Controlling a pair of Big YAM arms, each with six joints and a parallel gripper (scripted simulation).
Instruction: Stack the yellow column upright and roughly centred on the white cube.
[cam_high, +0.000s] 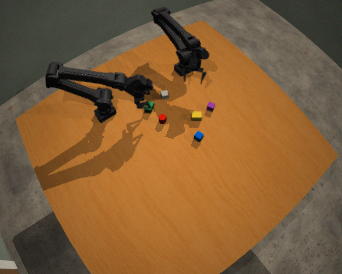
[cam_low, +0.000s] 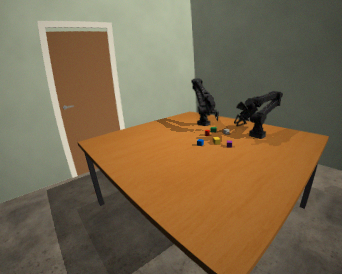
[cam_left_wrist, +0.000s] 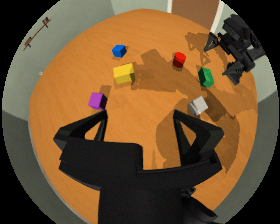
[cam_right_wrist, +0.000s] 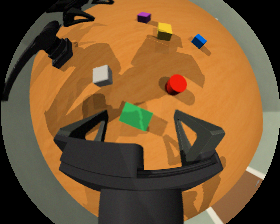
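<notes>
Right now the yellow column is 150 mm ahead of my left hand, 110 mm below it and 80 mm to the right of it. Also, from my left hand: white cube: 140 mm to the right, 110 mm below, 80 mm behind; then red cylinder: 250 mm to the right, 110 mm below, 50 mm ahead; then purple cube: 140 mm ahead, 110 mm below, 30 mm to the left.
</notes>
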